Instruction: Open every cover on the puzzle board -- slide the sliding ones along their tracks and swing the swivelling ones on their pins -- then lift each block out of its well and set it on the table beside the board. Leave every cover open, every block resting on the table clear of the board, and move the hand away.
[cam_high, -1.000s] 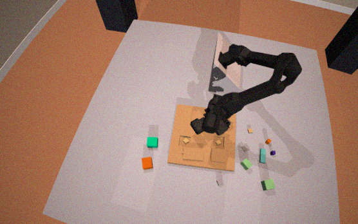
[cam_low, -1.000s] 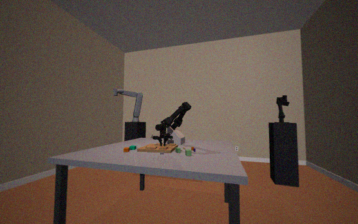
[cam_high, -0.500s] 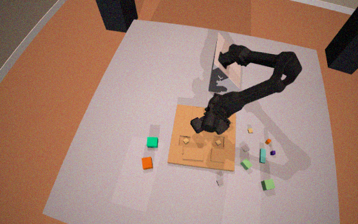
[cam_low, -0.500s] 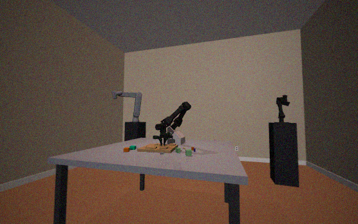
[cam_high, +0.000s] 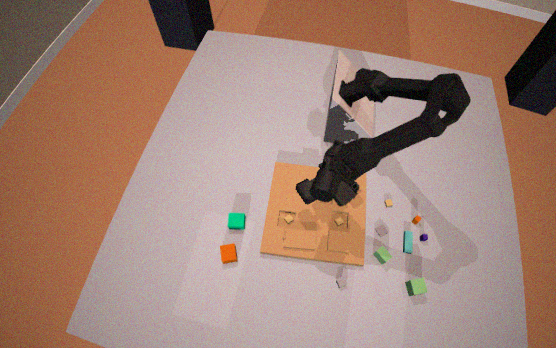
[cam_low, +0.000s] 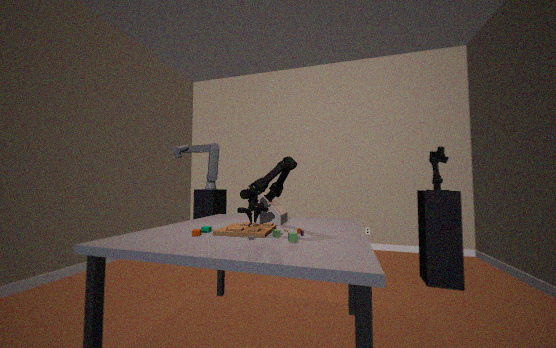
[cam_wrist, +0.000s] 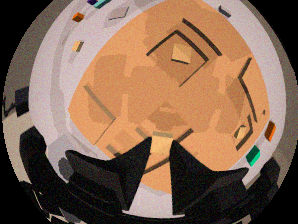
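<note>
Now: gripper tip 50 mm short of the tan puzzle board, 20 mm above it and 10 mm to the right of it. The rest, counted from my gripper tip: teal bar 280 mm to the left, 80 mm ahead, 30 mm below; tiny orange cube 290 mm to the left, 20 mm below; green block 230 mm to the right, 160 mm ahead, 20 mm below.
</note>
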